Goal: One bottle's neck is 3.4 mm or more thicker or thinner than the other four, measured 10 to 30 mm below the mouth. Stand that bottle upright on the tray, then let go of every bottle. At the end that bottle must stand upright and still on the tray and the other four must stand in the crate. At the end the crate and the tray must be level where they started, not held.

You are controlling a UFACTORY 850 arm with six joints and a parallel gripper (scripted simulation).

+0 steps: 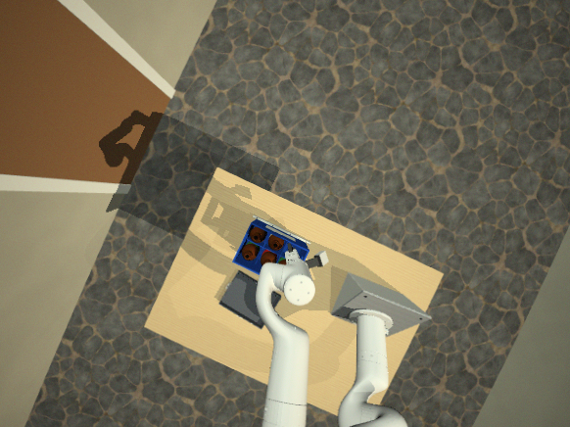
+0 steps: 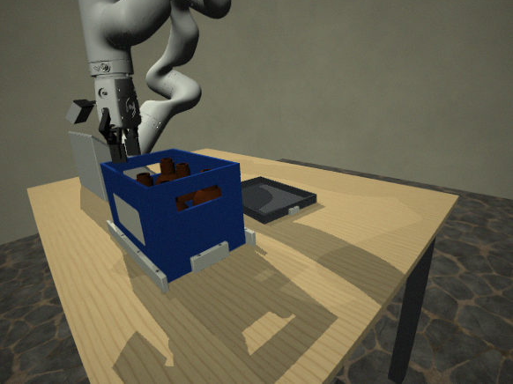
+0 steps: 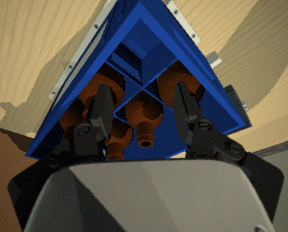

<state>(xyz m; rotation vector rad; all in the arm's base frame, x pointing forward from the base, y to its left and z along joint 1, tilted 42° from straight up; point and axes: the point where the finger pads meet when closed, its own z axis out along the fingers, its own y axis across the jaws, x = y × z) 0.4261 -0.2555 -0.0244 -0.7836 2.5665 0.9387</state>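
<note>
The brown bottle lies 11 cm below my hand, 9 cm to the left of it and 2 cm ahead of it. Round my hand: blue crate 11 cm below, 9 cm ahead, 3 cm to the left; then dark tray 31 cm to the left, 19 cm below, 13 cm ahead.
</note>
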